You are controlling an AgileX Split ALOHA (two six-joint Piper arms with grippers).
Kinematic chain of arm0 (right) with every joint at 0, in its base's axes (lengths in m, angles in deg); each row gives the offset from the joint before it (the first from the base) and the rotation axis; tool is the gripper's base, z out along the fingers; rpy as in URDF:
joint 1: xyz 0 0 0.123 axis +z
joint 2: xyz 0 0 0 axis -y
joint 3: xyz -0.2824 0 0.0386 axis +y
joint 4: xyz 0.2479 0 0.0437 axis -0.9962 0 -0.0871
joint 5: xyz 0 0 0 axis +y
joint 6: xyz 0.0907 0 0.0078 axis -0.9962 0 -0.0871
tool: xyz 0 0 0 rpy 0 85 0
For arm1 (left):
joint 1: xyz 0 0 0.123 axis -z
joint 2: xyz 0 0 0 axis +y
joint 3: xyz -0.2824 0 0.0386 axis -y
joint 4: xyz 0.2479 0 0.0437 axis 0.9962 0 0.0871
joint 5: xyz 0 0 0 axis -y
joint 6: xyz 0.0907 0 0.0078 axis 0.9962 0 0.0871
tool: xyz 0 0 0 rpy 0 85 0
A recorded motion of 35 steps. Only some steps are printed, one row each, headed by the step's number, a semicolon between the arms.
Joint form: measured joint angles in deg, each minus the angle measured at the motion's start. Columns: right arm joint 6, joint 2, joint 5, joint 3, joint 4, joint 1; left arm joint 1, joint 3, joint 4, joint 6, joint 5, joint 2.
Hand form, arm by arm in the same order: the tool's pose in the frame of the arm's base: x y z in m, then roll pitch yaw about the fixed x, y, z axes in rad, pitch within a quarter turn. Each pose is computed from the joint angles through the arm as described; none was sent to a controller.
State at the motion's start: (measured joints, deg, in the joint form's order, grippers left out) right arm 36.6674 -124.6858 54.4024 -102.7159 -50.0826 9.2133; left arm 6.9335 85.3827 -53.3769 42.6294 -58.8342 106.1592
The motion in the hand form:
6: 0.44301 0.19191 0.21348 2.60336 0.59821 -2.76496; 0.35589 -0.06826 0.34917 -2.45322 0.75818 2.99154
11: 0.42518 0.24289 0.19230 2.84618 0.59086 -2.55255; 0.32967 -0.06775 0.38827 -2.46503 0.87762 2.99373
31: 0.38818 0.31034 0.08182 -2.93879 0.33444 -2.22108; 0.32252 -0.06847 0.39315 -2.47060 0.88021 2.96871
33: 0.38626 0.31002 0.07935 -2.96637 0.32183 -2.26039; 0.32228 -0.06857 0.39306 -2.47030 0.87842 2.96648
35: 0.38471 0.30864 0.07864 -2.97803 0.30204 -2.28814; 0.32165 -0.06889 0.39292 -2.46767 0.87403 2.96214
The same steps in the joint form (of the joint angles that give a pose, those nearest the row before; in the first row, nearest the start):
6: -0.08 -0.38 -3.99 0.00 5.01 8.30; -6.25 0.00 -0.11 -1.27 -2.08 -10.73
11: -5.87 -2.12 -10.55 0.00 18.65 16.67; -6.27 0.00 -0.63 -1.22 -1.33 -17.09
31: -33.82 -14.53 -16.43 -0.04 61.83 30.75; -6.27 -0.10 -0.51 -1.17 -2.77 -18.19
33: -34.82 -14.73 -15.49 -0.04 60.58 30.75; -6.27 -0.10 -0.51 -1.17 -2.95 -18.19
35: -35.95 -14.73 -14.11 -0.04 60.35 30.75; -6.27 -0.10 -0.58 -1.17 -3.40 -18.19

